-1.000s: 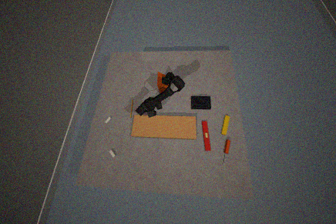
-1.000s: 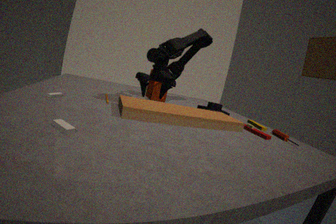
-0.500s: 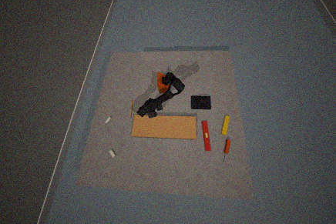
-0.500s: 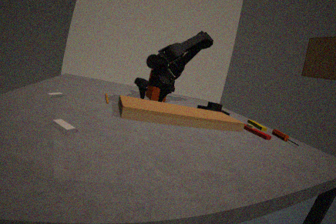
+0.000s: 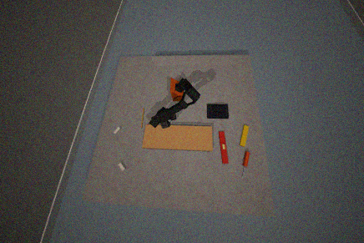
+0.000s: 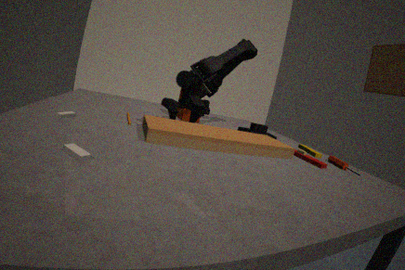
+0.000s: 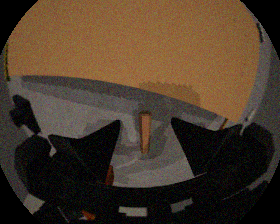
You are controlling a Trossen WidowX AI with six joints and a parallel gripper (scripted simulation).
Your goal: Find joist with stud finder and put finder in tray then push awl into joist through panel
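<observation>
The awl is 6 cm behind my gripper tip and 1 cm to the right of it. Also, from my gripper tip: dark stud finder (7 cm behind, 41 cm to the left, 4 cm above); thin orange pencil (3 cm behind, 20 cm to the right); black tray (7 cm behind, 42 cm to the left, 1 cm above).
</observation>
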